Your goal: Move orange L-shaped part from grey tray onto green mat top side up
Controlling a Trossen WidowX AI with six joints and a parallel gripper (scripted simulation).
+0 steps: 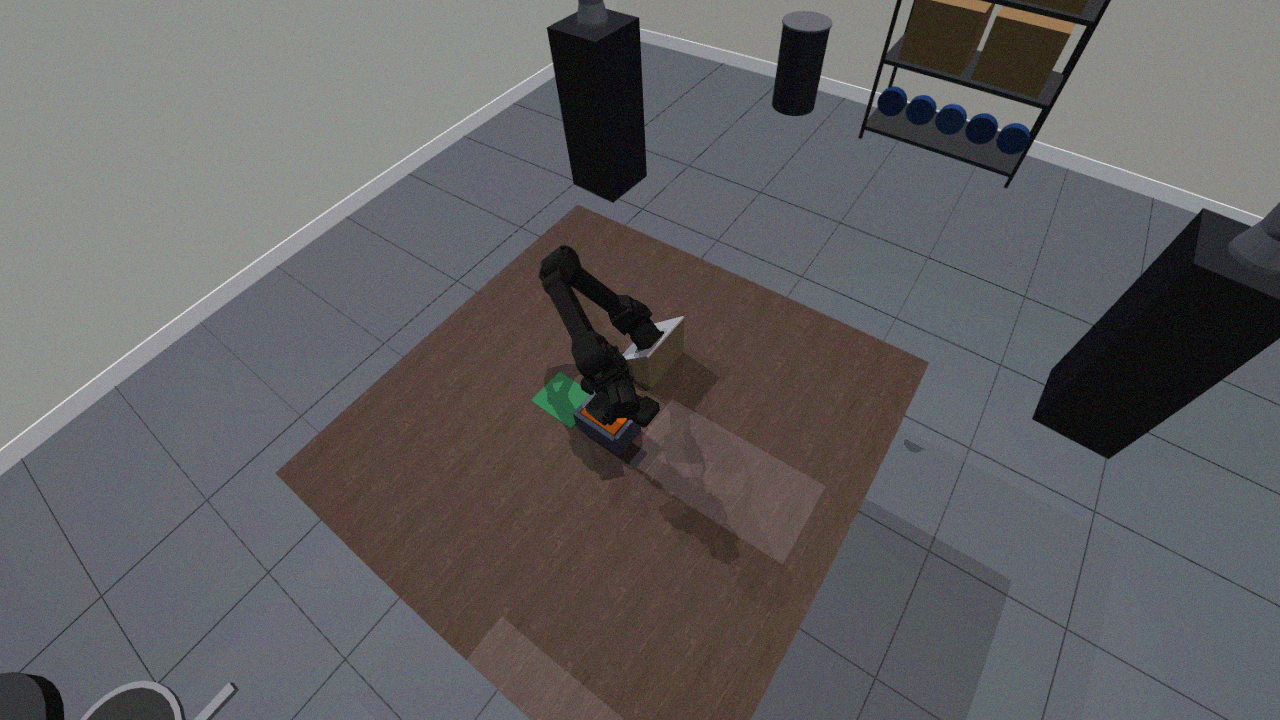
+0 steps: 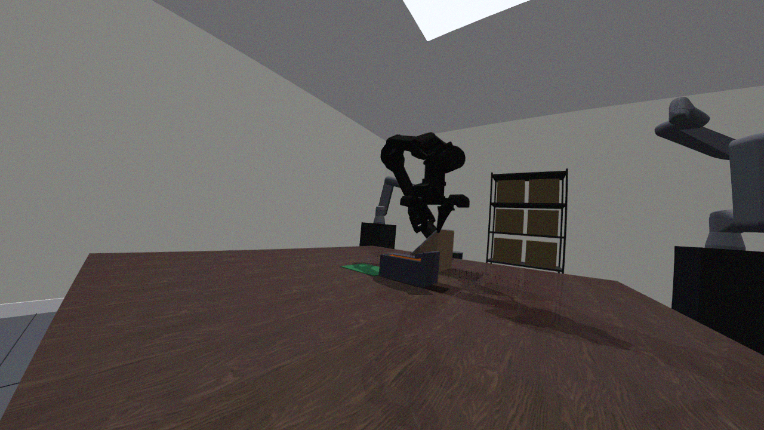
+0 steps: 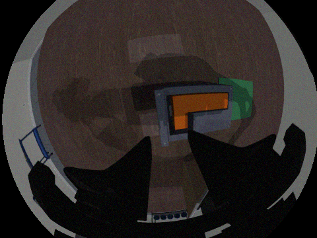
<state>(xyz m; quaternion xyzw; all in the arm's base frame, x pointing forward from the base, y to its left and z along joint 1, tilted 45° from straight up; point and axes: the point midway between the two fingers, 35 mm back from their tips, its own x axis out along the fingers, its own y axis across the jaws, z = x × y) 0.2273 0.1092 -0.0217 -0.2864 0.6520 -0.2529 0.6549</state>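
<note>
My gripper tip is now 100 mm above the orange L-shaped part and 60 mm to the left of it. Round my gripper tip: green mat 220 mm to the right, 160 mm below.
</note>
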